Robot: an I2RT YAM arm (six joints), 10 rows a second.
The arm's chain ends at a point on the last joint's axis. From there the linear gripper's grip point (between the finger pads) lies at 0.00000 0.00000 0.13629 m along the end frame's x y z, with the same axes.
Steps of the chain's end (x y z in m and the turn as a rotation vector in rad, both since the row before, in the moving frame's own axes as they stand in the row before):
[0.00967, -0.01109, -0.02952, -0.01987, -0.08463, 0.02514]
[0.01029, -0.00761, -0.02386, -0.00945, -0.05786, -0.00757]
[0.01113, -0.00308, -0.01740, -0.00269, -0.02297, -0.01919]
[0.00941, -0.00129, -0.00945, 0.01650, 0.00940, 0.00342]
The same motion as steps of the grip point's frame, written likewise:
[-0.00188, -0.00853, -0.03003, -0.01987, -0.08463, 0.02514]
[0.00241, -0.00629, -0.02409, -0.00945, -0.05786, -0.00757]
[0.00800, -0.00268, -0.01744, -0.00269, -0.02297, -0.01919]
[0.01069, -0.00354, -0.00947, 0.01650, 0.00940, 0.00342]

